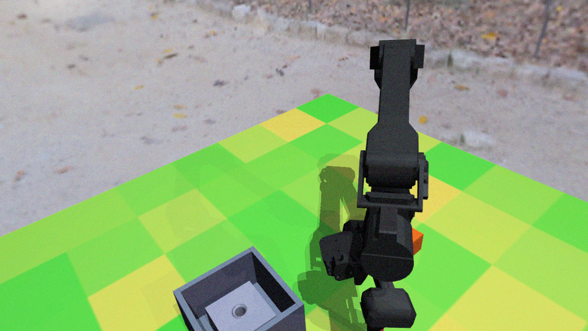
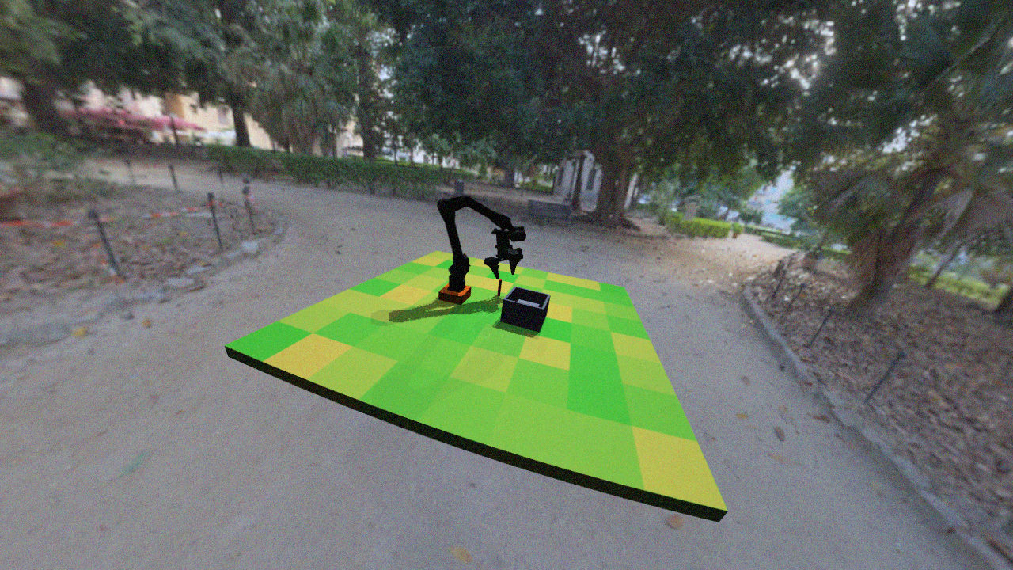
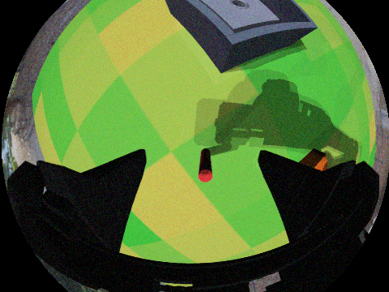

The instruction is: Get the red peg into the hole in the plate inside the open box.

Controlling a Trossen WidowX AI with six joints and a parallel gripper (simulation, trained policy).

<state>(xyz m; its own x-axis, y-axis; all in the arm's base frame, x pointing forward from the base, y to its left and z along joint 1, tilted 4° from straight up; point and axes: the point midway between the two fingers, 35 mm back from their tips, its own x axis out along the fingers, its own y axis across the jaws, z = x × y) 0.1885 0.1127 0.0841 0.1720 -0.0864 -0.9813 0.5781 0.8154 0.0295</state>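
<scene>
The red peg lies 70 mm below my gripper tip, 20 mm to the left of it and 20 mm behind it. The rest, counted from my gripper tip: grey box (150 mm to the right, 140 mm ahead, 80 mm below); then pale plate (150 mm to the right, 140 mm ahead, 60 mm below).
</scene>
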